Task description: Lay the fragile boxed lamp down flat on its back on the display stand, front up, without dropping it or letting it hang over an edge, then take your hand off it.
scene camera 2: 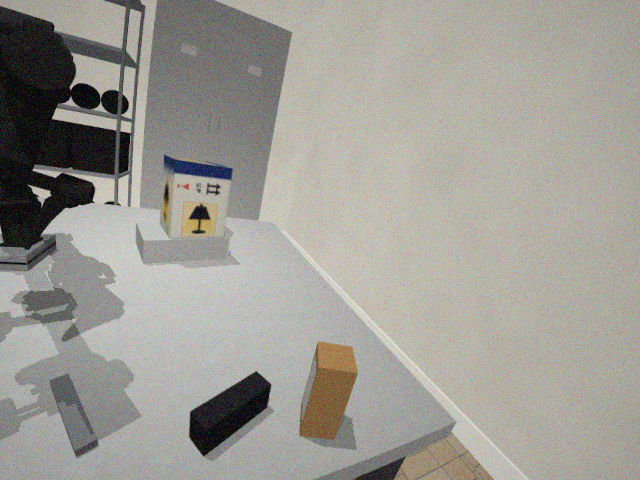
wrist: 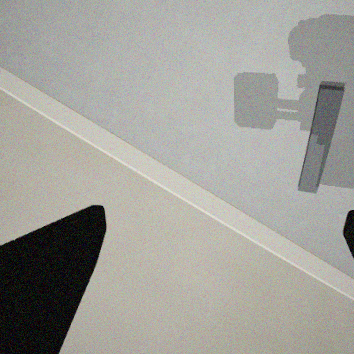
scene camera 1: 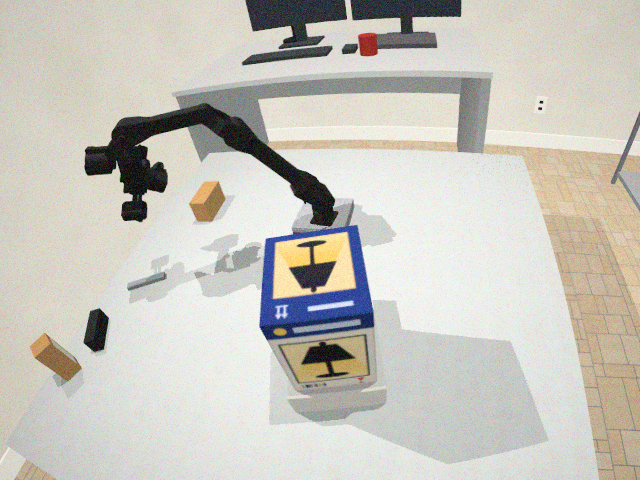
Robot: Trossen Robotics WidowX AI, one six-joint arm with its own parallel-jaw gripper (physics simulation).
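Where they show: gripper, fingertip midpoint: (wrist: 226,219); arm's base, origin of the base link: (scene camera 2: 22,242) (scene camera 1: 324,218).
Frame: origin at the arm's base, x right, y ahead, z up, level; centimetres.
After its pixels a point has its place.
The boxed lamp (scene camera 1: 323,320) {x -21.3, y 46.8, z 26.4 cm} (scene camera 2: 199,201) {x -9.6, y 41.8, z 15.2 cm} stands on the pale display stand (scene camera 1: 338,401) {x -21.1, y 49.0, z 0.5 cm} (scene camera 2: 183,251) {x -6.8, y 38.8, z -0.6 cm}. Its blue-banded face is up. The lamp pictures on the sides seen are upright; the small arrows on its white side in scene camera 2 point sideways. In scene camera 1 its front lower edge is near the stand's near edge. My gripper (scene camera 1: 130,170) (wrist: 226,219) {x 42.3, y 23.4, z 17.8 cm} is open and empty, raised at the left in scene camera 1, well away from the box. In the wrist view its two black fingers are wide apart. The box and stand do not show there.
Near the table's left side in scene camera 1 are a grey bar (scene camera 1: 147,281) {x 44.9, y 33.5, z -2.8 cm} (scene camera 2: 73,414) {x 47.2, y 34.1, z -2.7 cm} (wrist: 321,137) {x 45.1, y 32.6, z -2.7 cm}, a black block (scene camera 1: 96,330) {x 45.9, y 54.6, z 0.6 cm} (scene camera 2: 230,413) {x 51.0, y 53.4, z 1.0 cm}, an orange block (scene camera 1: 55,357) {x 47.4, y 66.8, z 4.9 cm} (scene camera 2: 329,392) {x 52.5, y 65.7, z 5.2 cm} and another orange block (scene camera 1: 206,202) {x 39.5, y 3.0, z 3.2 cm}. The table edge (scene camera 2: 385,450) {x 56.2, y 75.7, z -3.9 cm} is beside them.
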